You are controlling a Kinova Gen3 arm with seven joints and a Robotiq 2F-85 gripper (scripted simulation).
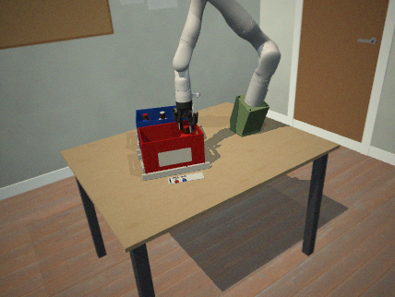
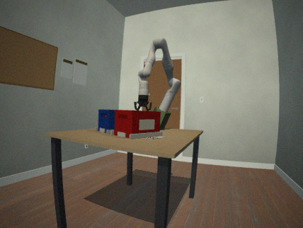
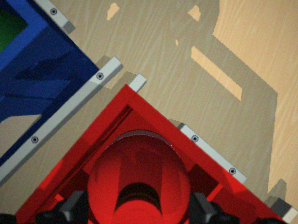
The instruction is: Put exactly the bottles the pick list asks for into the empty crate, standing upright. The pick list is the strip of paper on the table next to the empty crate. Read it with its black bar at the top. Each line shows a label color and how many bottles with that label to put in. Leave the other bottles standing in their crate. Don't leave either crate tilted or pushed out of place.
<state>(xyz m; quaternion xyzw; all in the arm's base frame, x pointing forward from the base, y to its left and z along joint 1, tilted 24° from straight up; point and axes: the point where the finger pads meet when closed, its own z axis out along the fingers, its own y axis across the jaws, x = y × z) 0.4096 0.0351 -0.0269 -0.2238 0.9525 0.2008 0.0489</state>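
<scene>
Now: hand 13 cm short of the blue-label bottle, 19 cm to the left of it and 7 cm above it. Round my hand: red crate 10 cm ahead, 2 cm to the left, 7 cm below; blue crate 4 cm ahead, 21 cm to the right, 7 cm below; green-label bottle 3 cm behind, 14 cm to the right, 7 cm below.
</scene>
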